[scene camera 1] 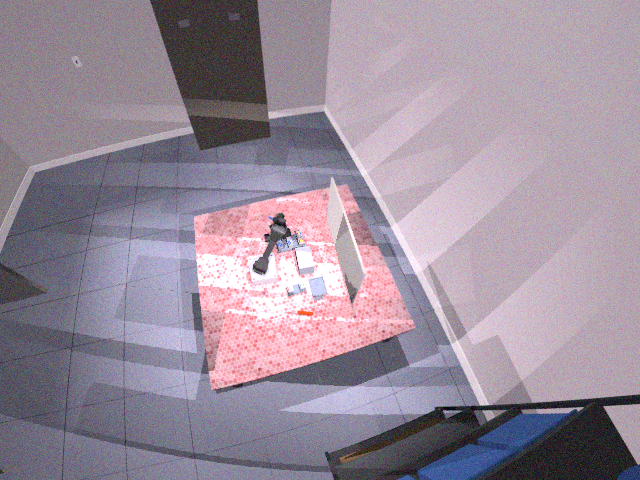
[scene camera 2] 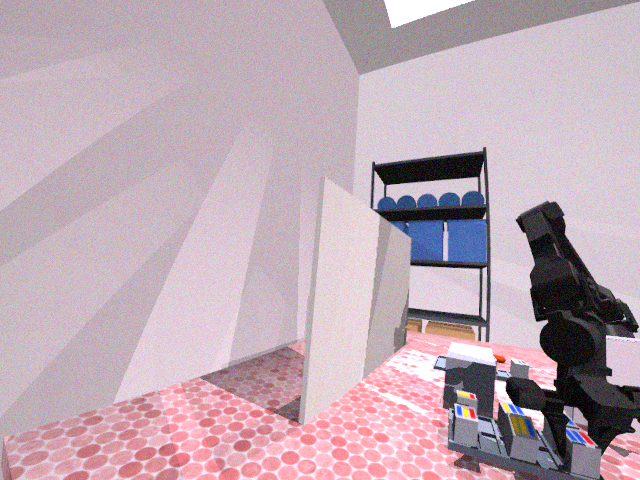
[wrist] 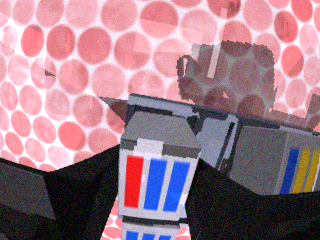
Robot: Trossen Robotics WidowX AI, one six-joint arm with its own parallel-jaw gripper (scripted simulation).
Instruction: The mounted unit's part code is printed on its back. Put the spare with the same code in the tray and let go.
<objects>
same spot on tall white panel: [scene camera 1: 350, 260] = [scene camera 2: 399, 275]
</objects>
